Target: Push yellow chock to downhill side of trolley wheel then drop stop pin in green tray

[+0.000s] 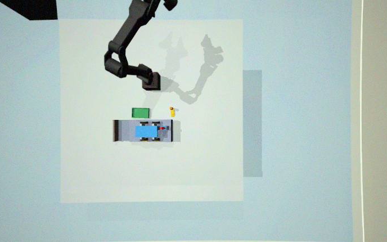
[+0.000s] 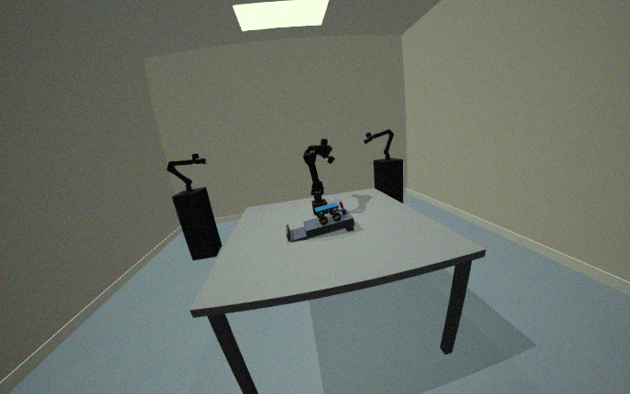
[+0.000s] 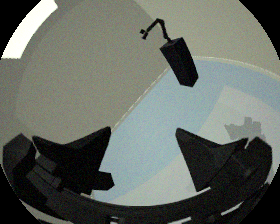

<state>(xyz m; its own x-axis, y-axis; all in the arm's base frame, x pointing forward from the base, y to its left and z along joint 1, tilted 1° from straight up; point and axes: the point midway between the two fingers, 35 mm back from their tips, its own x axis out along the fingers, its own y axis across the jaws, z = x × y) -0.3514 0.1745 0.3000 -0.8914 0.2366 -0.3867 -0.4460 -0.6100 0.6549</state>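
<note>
My gripper tip is 60 cm short of the yellow chock, 5 cm to the left of it and 36 cm above it. Also, from my gripper tip: green tray: 59 cm ahead, 27 cm to the right, 39 cm below; then red-headed stop pin: 70 cm ahead, 9 cm to the right, 25 cm below; then blue trolley: 72 cm ahead, 19 cm to the right, 27 cm below.
</note>
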